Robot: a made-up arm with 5 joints. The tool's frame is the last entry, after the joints. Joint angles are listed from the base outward. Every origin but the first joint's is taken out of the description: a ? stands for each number. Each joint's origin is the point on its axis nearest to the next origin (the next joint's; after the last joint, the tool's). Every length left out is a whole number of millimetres.
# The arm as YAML. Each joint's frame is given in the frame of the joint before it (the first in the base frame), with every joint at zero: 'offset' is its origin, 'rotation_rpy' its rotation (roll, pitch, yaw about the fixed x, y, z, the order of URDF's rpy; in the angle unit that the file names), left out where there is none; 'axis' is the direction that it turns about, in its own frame. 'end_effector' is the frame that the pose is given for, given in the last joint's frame.
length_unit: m
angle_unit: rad
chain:
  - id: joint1
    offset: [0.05, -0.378, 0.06]
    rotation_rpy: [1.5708, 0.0, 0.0]
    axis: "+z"
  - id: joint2
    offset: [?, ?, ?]
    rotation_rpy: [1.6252, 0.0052, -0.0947]
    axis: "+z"
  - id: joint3
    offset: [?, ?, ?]
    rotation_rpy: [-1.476, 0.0, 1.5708]
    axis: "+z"
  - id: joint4
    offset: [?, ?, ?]
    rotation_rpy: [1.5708, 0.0, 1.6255]
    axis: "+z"
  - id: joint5
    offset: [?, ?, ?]
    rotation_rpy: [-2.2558, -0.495, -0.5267]
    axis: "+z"
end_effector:
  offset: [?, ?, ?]
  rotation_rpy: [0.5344, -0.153, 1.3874]
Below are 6 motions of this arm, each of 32 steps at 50 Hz.
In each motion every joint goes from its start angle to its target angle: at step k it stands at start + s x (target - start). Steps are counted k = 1, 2, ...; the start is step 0. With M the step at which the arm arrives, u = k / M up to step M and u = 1 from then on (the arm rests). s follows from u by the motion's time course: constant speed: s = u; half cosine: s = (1 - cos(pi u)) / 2; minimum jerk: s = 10 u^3 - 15 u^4 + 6 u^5.
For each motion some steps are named. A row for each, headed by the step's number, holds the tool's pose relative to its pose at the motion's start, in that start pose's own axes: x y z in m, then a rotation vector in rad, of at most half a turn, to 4 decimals.
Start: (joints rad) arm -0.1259 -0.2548 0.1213 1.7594 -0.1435
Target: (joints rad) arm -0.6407 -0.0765 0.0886 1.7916 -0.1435
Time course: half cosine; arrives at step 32
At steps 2, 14, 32:
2: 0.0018 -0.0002 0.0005 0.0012 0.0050 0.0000
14: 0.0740 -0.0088 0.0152 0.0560 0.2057 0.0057
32: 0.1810 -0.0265 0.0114 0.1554 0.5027 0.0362

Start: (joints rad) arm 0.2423 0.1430 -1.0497 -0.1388 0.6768
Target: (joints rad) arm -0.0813 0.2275 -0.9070 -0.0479 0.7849
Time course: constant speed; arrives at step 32
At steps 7, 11, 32:
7: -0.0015 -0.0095 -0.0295 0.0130 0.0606 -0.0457
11: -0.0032 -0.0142 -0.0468 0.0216 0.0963 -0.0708
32: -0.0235 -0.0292 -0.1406 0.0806 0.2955 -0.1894

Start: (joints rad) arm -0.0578 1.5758 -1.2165 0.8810 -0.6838
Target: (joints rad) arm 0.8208 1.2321 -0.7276 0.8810 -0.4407
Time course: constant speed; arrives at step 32
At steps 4, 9, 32:
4: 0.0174 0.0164 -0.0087 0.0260 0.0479 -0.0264
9: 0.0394 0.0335 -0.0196 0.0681 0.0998 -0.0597
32: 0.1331 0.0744 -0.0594 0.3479 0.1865 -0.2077

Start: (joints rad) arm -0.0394 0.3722 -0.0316 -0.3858 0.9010
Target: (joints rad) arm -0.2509 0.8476 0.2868 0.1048 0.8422
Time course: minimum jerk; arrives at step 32
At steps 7, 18, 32:
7: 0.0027 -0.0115 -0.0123 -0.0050 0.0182 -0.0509
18: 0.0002 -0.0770 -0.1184 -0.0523 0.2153 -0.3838
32: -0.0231 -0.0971 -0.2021 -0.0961 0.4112 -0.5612

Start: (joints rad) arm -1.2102 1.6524 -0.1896 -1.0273 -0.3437
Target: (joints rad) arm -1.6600 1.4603 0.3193 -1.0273 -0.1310
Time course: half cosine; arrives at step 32
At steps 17, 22, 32:
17: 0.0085 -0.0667 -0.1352 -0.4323 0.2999 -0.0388
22: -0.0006 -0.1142 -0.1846 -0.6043 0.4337 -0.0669
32: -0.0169 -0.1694 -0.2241 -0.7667 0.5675 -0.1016

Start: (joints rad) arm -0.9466 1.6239 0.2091 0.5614 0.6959
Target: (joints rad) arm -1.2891 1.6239 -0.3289 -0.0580 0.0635
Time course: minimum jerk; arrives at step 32
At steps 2, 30, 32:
2: -0.0001 -0.0005 0.0003 0.0012 -0.0006 -0.0010
30: -0.0889 -0.2270 -0.0031 0.5203 -0.1507 -0.4781
32: -0.0892 -0.2275 -0.0033 0.5214 -0.1507 -0.4792

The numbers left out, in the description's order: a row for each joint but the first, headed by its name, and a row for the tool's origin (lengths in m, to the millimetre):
joint2: 0.197 -0.112 0.0
joint3: -0.057 0.062 0.0
joint4: -0.13 -0.217 0.0
joint5: 0.117 0.2 0.0
tool: 0.161 0.285 0.0

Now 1 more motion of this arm.
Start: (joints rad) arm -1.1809 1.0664 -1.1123 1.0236 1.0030
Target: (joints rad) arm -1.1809 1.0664 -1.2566 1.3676 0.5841
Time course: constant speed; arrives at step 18
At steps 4, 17, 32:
4: -0.0056 -0.0330 0.0225 -0.0686 -0.0671 -0.1384
17: -0.0599 -0.1055 0.1004 -0.3010 -0.2924 -0.5771
32: -0.0657 -0.1084 0.1062 -0.3196 -0.3102 -0.6099

